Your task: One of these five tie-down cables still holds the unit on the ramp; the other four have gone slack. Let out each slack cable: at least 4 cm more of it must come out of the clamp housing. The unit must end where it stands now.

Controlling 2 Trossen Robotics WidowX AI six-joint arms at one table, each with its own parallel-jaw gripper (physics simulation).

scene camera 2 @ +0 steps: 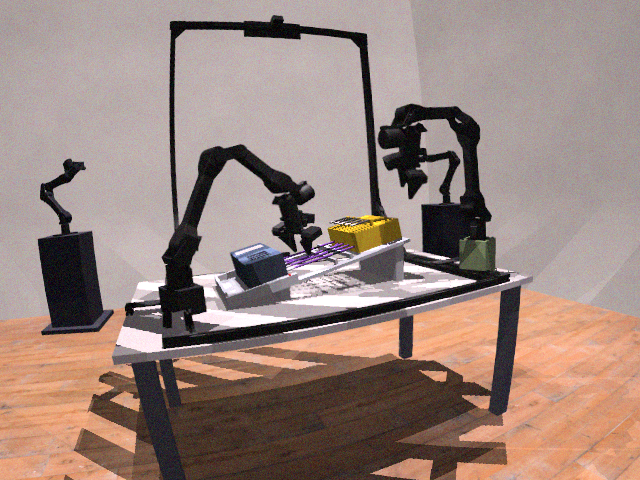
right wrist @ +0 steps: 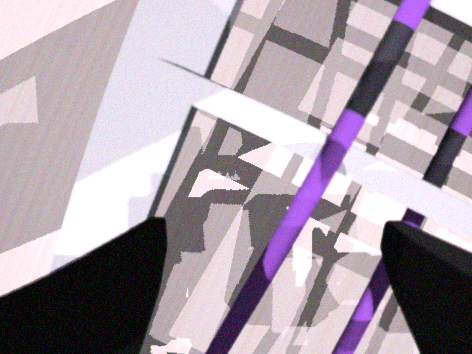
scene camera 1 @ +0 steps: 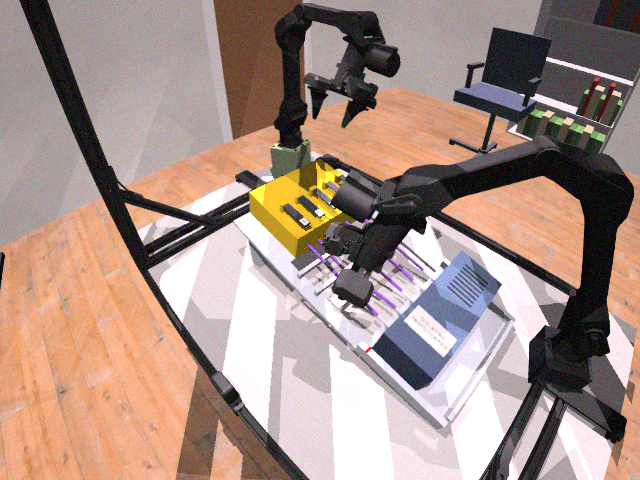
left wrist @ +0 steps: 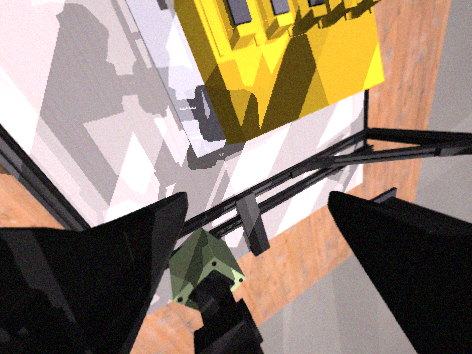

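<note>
The yellow clamp housing (scene camera 1: pixel 273 206) (scene camera 2: pixel 361 240) (left wrist: pixel 325 65) with dark levers stands at the ramp's upper end. The blue unit (scene camera 1: pixel 467 310) (scene camera 2: pixel 258 268) sits at the lower end. Several purple cables (scene camera 1: pixel 385 298) (scene camera 2: pixel 330 253) run between them; which are slack is unclear. My right gripper (scene camera 1: pixel 338 266) (scene camera 2: pixel 301 251) (right wrist: pixel 275 233) is open above the cables. In the right wrist view one cable (right wrist: pixel 305 195) with a dark band passes between its fingers, untouched; another cable (right wrist: pixel 362 315) runs partly behind the picture-right finger. My left gripper (scene camera 1: pixel 330 124) (scene camera 2: pixel 407 189) (left wrist: pixel 257 198) is open, high beyond the housing.
A white crossbar (right wrist: pixel 270 117) passes under the cables, beside the ramp's side rail (right wrist: pixel 120 125). A red mark (scene camera 1: pixel 368 349) (scene camera 2: pixel 290 274) is on the ramp edge by the unit. A black frame (scene camera 1: pixel 175 325) (scene camera 2: pixel 372 129) borders the table. A green block (scene camera 1: pixel 290 160) (left wrist: pixel 200 260) supports the left arm.
</note>
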